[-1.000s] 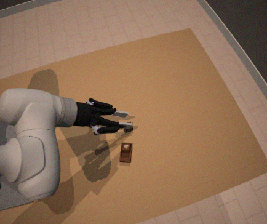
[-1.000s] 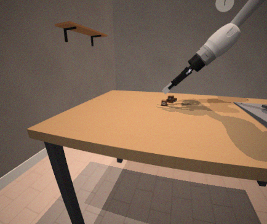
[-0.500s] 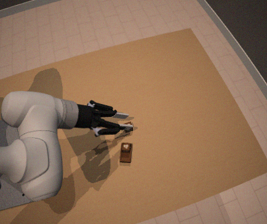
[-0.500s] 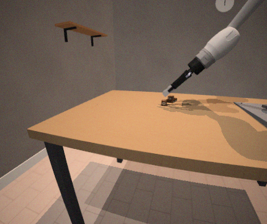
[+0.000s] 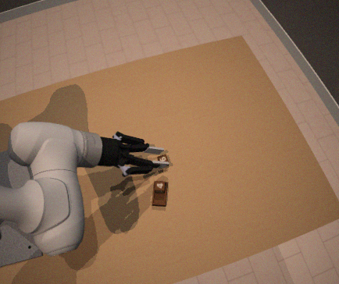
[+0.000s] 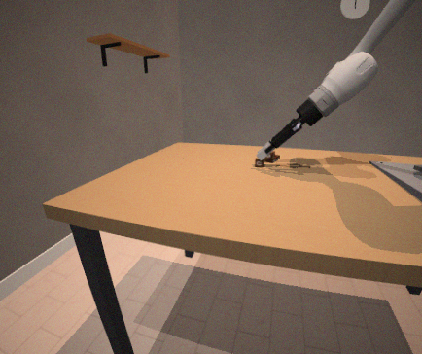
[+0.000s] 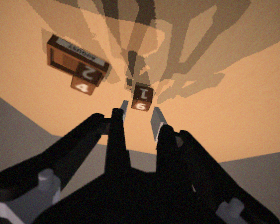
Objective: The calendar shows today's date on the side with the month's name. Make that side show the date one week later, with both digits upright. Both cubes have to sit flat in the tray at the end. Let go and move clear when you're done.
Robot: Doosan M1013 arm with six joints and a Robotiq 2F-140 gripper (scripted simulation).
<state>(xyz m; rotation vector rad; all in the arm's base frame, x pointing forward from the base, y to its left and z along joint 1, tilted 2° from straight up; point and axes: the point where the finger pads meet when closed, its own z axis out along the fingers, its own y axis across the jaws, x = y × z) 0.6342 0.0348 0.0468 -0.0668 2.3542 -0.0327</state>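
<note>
The cube is 5 cm below my hand and 2 cm ahead of it. Round my hand: tray 10 cm to the right, 5 cm below, 2 cm behind.
</note>
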